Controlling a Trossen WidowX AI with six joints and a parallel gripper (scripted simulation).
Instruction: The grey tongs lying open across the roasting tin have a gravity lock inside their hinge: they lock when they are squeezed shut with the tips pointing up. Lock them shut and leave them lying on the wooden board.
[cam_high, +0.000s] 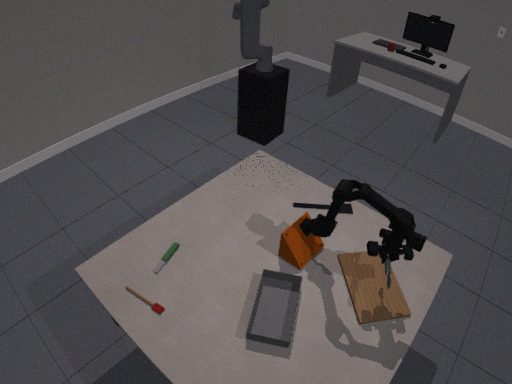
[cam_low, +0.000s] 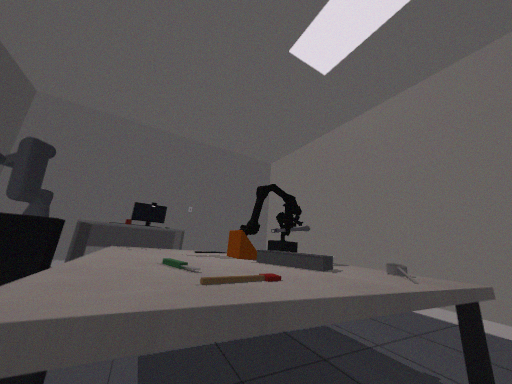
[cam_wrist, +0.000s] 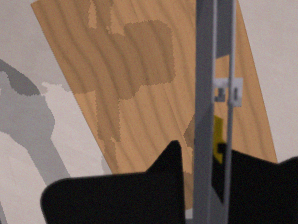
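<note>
Right now the wooden board is 150 mm below my gripper tip. Round my gripper tip: black spatula 400 mm to the right, 310 mm behind, 150 mm below; then grey roasting tin 360 mm ahead, 280 mm to the right, 130 mm below; then yellow lock piece 40 mm above, 20 mm behind.
</note>
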